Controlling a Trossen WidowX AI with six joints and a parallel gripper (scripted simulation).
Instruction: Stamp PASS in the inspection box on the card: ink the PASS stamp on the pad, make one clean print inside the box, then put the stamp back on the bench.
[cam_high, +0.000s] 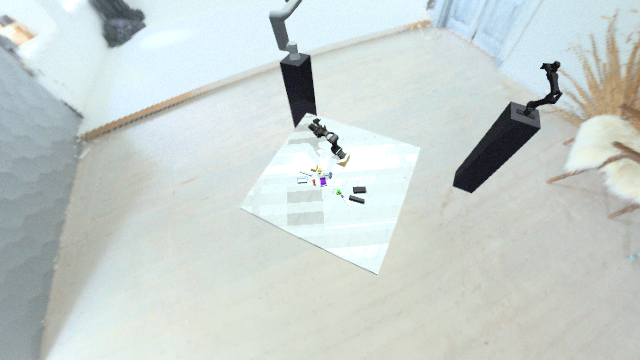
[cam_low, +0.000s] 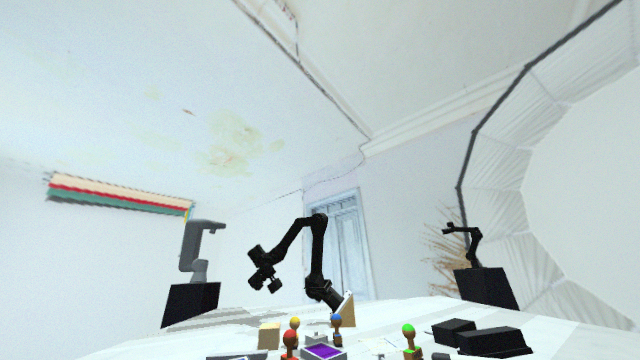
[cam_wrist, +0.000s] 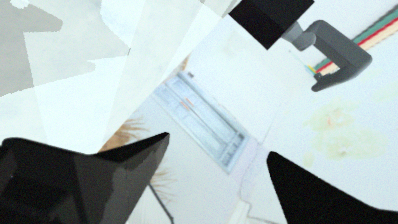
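My gripper tip is 610 mm short of the blue-and-white box, 90 mm to the right of it and 150 mm above it. The rest, counted from my gripper tip: blue-knobbed stamp (460 mm ahead, 310 mm to the left, 140 mm below); wooden block (450 mm ahead, 130 mm to the left, 140 mm below); yellow-knobbed stamp (460 mm ahead, 200 mm to the left, 140 mm below).
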